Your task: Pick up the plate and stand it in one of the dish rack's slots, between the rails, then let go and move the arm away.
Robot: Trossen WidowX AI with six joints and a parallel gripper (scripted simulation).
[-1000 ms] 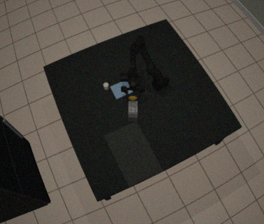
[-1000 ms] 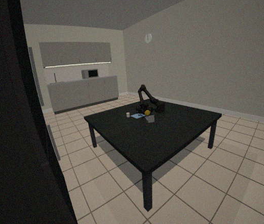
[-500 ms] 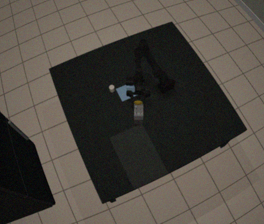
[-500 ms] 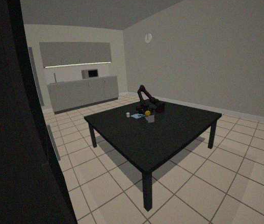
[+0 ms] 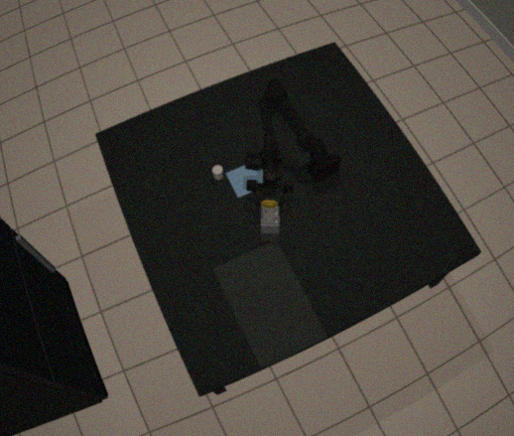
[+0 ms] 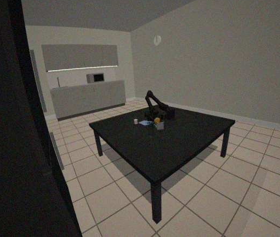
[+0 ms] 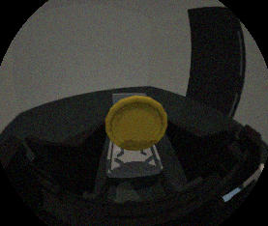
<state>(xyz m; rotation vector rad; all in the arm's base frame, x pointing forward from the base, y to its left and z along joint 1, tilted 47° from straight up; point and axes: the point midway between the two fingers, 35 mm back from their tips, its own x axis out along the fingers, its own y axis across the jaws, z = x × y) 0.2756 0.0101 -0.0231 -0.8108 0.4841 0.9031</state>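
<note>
My gripper tip is now 1 cm short of the grey dish rack, 2 cm to the right of it and 4 cm above it. Round my gripper tip: yellow plate: 1 cm to the right; then white cup: 9 cm ahead, 26 cm to the right, 4 cm below; then light blue mat: 1 cm behind, 18 cm to the right, 6 cm below.
</note>
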